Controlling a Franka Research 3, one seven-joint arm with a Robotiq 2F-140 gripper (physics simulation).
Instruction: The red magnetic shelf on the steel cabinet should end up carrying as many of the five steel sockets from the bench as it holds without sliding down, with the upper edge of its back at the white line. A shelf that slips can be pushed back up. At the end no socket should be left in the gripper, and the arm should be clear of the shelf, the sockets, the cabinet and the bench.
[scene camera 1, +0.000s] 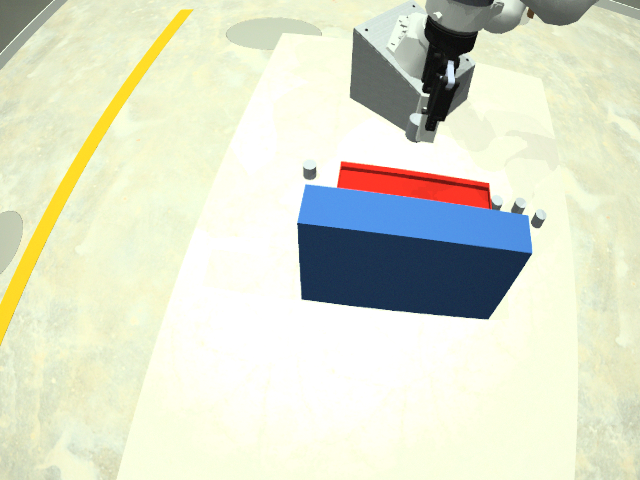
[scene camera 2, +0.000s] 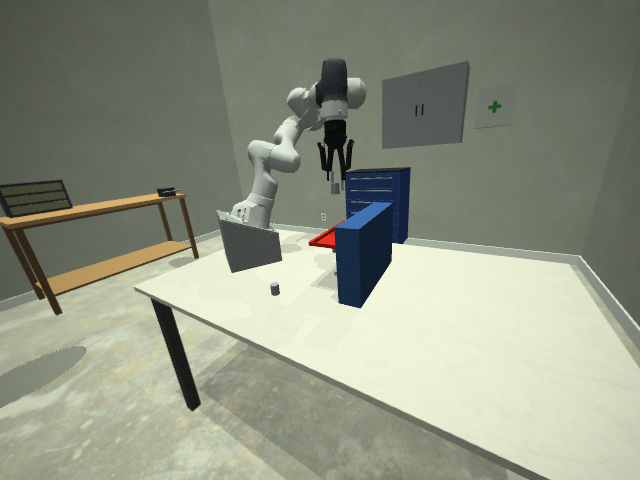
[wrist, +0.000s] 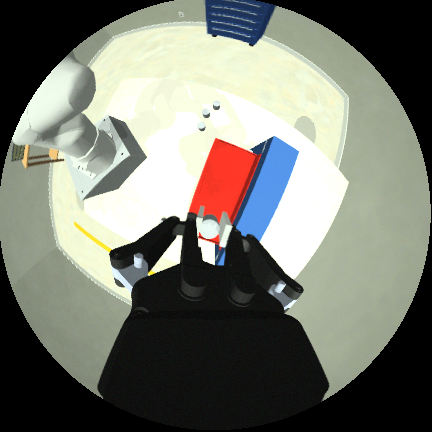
Labels:
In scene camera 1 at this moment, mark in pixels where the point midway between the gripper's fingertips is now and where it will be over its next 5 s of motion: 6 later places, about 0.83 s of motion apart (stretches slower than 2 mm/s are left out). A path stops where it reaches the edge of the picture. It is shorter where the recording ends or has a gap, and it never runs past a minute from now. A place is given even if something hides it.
My gripper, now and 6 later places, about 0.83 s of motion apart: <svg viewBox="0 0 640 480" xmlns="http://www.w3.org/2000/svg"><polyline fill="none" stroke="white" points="423,132 388,151 381,178 381,182 381,148 330,83 325,127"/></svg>

